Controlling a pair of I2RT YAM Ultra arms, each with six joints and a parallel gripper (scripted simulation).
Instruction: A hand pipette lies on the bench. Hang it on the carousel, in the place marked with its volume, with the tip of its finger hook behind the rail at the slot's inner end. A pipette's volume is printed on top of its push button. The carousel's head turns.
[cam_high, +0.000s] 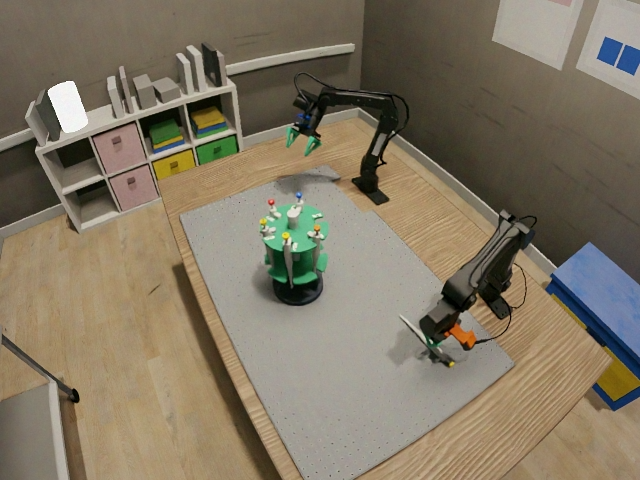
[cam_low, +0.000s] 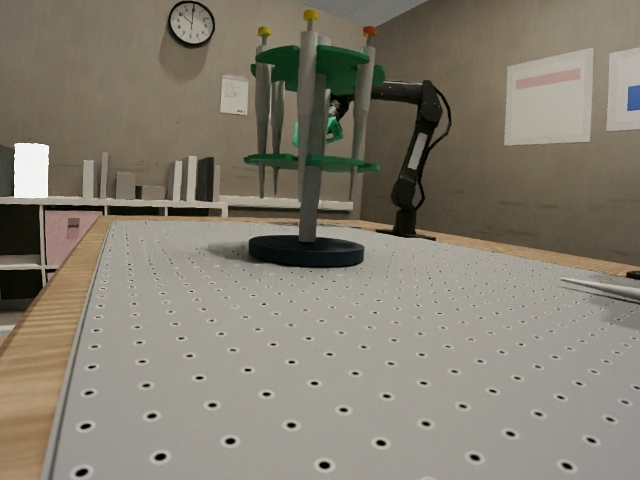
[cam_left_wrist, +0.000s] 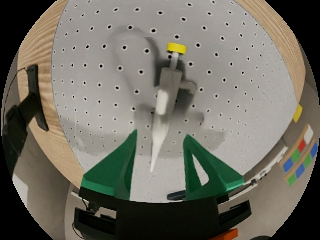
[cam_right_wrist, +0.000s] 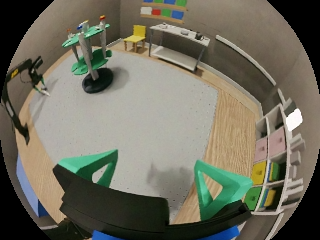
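The hand pipette lies 20 mm ahead of my left hand, 20 mm to the right of it and 40 mm below it.
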